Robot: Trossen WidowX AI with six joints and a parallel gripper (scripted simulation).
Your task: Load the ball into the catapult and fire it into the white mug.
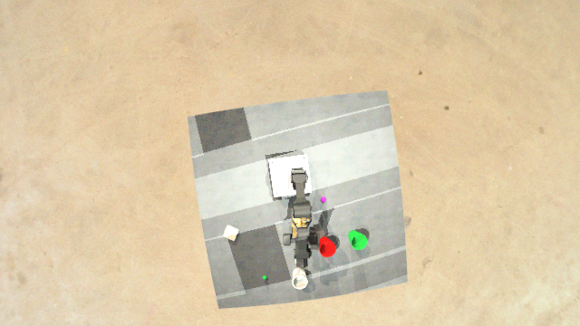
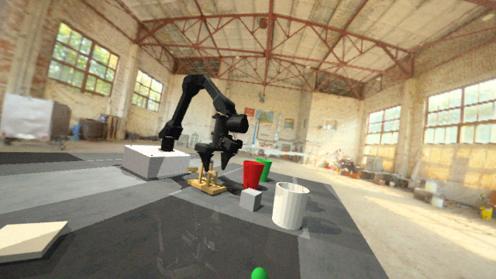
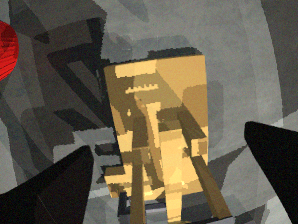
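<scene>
Now: gripper tip 18 cm past the magenta ball, 16 cm to the right of it and 6 cm above it. From my gripper tip the other things lie so: grey cube: 17 cm ahead, 5 cm below, 1 cm to the right; then red cup: 15 cm to the left, 9 cm ahead, 4 cm below; then wooden catapult: 7 cm behind, 2 cm to the left, 2 cm below.
</scene>
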